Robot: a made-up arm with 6 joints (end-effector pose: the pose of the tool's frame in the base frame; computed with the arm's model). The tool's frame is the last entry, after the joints.
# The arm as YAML. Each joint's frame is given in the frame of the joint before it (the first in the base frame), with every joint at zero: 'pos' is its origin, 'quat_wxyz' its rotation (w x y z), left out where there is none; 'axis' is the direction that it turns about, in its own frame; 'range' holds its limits. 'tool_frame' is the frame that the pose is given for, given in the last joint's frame.
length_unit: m
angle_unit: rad
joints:
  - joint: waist
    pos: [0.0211, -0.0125, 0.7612]
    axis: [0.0, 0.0, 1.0]
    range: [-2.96, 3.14]
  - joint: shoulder
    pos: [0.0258, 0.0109, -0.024]
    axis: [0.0, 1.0, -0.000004]
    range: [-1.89, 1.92]
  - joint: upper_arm
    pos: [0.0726, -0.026, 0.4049]
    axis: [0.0, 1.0, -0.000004]
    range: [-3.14, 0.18]
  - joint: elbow
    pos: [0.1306, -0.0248, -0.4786]
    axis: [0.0, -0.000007, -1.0]
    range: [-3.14, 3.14]
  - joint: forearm
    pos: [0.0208, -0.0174, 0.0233]
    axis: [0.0, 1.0, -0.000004]
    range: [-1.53, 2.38]
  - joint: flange
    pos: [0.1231, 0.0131, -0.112]
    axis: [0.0, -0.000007, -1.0]
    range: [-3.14, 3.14]
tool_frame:
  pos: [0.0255, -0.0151, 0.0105]
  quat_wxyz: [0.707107, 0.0, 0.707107, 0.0]
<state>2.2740 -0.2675 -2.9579 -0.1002 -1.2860 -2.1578</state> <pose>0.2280 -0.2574 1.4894 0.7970 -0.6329 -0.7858</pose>
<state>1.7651 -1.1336 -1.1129 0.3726 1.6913 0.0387</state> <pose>0.0188 0.1195 1.3685 -0.7938 0.9338 1.9184</pose>
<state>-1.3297 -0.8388 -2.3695 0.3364 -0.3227 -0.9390</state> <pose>-0.2114 0.5249 1.5434 -1.5751 -1.4375 -1.5135</pose>
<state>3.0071 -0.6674 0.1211 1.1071 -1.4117 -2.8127</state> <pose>-0.1582 0.1679 0.8933 -1.3854 -2.0585 0.8082</pose>
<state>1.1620 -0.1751 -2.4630 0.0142 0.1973 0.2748</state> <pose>0.1110 0.0247 1.7904 0.7468 -0.6135 1.2049</pose>
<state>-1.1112 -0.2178 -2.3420 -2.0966 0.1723 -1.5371</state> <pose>0.2145 -0.2428 1.6553 1.5522 -1.5231 0.7975</pose>
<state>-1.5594 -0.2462 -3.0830 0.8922 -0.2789 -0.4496</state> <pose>-0.1791 0.3266 1.6032 -1.0500 -1.7812 -0.7254</pose>
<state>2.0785 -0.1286 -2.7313 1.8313 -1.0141 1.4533</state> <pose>0.1373 0.1733 1.5623 -1.5971 -1.1172 0.1450</pose>
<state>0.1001 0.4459 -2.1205 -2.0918 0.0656 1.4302</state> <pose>0.8254 0.1535 1.2246 -0.6507 -0.1453 -0.0035</pose>
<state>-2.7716 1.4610 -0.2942 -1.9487 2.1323 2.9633</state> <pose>-0.0881 0.1058 0.3657 -0.5097 -1.5071 2.2350</pose>
